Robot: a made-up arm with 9 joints. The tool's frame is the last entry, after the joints. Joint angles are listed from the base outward.
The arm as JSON. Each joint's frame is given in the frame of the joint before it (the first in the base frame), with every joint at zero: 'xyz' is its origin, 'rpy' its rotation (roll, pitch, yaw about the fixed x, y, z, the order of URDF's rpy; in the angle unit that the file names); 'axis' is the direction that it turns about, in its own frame. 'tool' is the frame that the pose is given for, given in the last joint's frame.
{
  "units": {
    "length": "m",
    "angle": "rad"
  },
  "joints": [
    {
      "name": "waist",
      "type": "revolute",
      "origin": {
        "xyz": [
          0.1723,
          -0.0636,
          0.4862
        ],
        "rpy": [
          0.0,
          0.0,
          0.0
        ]
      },
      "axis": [
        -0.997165,
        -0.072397,
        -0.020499
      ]
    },
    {
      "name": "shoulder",
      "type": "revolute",
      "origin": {
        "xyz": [
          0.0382,
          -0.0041,
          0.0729
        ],
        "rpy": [
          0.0,
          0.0,
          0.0
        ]
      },
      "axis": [
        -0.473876,
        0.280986,
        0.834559
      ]
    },
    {
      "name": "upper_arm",
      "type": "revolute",
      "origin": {
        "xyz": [
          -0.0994,
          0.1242,
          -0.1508
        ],
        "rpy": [
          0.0,
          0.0,
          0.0
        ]
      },
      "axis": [
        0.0,
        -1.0,
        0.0
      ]
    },
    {
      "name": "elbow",
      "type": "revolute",
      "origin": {
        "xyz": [
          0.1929,
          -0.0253,
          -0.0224
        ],
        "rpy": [
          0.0,
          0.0,
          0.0
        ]
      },
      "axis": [
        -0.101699,
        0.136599,
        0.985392
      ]
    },
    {
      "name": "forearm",
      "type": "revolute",
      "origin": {
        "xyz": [
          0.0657,
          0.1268,
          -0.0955
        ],
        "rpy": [
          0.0,
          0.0,
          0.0
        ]
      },
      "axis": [
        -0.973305,
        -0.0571,
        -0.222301
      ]
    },
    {
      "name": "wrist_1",
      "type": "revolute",
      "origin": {
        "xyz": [
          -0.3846,
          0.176,
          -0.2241
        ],
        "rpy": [
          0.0,
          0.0,
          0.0
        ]
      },
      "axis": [
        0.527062,
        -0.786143,
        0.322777
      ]
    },
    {
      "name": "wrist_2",
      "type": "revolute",
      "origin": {
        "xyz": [
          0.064,
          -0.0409,
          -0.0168
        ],
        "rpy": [
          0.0,
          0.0,
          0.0
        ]
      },
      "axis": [
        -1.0,
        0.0,
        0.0
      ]
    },
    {
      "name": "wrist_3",
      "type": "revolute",
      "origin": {
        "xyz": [
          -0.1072,
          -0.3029,
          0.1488
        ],
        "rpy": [
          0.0,
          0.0,
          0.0
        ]
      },
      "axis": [
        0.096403,
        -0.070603,
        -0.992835
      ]
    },
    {
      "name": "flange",
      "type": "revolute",
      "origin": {
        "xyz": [
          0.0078,
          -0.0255,
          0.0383
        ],
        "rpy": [
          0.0,
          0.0,
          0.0
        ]
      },
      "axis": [
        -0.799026,
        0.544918,
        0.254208
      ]
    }
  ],
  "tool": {
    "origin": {
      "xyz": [
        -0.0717,
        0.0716,
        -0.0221
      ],
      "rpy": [
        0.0,
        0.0,
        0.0
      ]
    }
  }
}
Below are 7 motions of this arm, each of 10 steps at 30 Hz.
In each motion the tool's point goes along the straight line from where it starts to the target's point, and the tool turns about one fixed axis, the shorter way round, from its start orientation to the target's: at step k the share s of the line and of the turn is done. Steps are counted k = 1, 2, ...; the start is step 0. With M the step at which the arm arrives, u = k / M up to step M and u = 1 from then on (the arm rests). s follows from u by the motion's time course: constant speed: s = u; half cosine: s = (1 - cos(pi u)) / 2; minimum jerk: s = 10 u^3 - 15 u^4 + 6 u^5.
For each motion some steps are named. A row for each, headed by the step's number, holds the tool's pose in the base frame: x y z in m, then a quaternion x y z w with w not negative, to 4 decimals.
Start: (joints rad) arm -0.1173 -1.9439 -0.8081 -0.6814 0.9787 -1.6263 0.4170 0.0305 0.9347
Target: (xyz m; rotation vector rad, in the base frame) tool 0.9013 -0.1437 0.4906 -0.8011 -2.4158 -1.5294
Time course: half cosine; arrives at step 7
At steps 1, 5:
1: 0.9038 -0.0902 0.4820 -0.2176 -0.8357 -0.4943 0.0999
5: 0.9018 -0.1331 0.4889 -0.2587 -0.8158 -0.5096 0.0888

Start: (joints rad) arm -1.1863 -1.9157 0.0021 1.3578 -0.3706 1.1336 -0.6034 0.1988 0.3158
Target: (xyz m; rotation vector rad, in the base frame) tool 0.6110 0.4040 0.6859 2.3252 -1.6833 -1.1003
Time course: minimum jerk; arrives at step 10
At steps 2, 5, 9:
2: 0.6172 0.4247 0.5719 0.7425 -0.6305 -0.1905 0.1222
5: 0.6143 0.4150 0.6254 0.7528 -0.5946 -0.2704 0.0811
9: 0.6111 0.4042 0.6849 0.7560 -0.5481 -0.3563 0.0345

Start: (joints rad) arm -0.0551 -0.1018 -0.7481 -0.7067 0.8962 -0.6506 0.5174 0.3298 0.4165
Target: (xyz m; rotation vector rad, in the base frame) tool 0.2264 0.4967 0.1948 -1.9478 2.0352 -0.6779
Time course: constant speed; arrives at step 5
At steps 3, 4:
3: 0.2167 0.4961 0.1954 -0.6830 0.6757 -0.2388 0.1412
4: 0.2215 0.4964 0.1951 -0.6752 0.6865 -0.2355 0.1315

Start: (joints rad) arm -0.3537 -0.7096 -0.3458 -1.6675 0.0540 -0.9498 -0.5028 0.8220 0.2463
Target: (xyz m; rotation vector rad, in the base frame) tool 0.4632 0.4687 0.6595 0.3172 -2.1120 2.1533
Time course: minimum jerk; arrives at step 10
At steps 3, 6, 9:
3: 0.6479 0.3304 0.5461 -0.1898 -0.5899 0.7578 0.2044
6: 0.5333 0.4162 0.6165 -0.0076 -0.6649 0.7383 0.1131
9: 0.4651 0.4673 0.6583 0.1014 -0.6947 0.7099 0.0560

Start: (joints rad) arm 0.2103 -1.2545 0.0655 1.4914 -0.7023 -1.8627 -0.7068 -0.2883 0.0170
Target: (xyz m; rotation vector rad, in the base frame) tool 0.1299 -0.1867 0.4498 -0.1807 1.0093 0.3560
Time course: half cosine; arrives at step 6
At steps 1, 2, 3, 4, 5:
1: 0.1131 -0.1611 0.4417 -0.0648 0.4719 0.0690 0.8766
2: 0.1164 -0.1661 0.4433 -0.0690 0.4739 0.0888 0.8734
3: 0.1209 -0.1730 0.4454 -0.0747 0.4764 0.1158 0.8684
4: 0.1254 -0.1798 0.4476 -0.0804 0.4785 0.1426 0.8627
5: 0.1287 -0.1849 0.4492 -0.0845 0.4798 0.1622 0.8581

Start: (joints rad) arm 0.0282 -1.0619 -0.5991 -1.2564 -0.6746 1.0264 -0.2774 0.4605 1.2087
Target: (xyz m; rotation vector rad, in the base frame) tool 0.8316 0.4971 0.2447 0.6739 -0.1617 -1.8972
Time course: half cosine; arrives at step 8
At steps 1, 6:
1: 0.8038 0.4418 0.1290 0.3420 -0.1302 -0.7278 0.5800
6: 0.8274 0.4887 0.2271 0.2919 -0.0774 -0.7858 0.5398

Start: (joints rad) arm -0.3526 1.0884 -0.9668 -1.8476 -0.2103 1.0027 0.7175 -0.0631 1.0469
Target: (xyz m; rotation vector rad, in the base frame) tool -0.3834 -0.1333 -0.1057 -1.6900 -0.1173 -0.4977
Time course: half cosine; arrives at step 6
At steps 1, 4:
1: -0.3710 -0.0286 -0.1149 -0.7778 0.0543 -0.2980 0.5506
4: -0.3801 -0.1052 -0.1082 -0.7517 -0.0230 -0.2399 0.6139

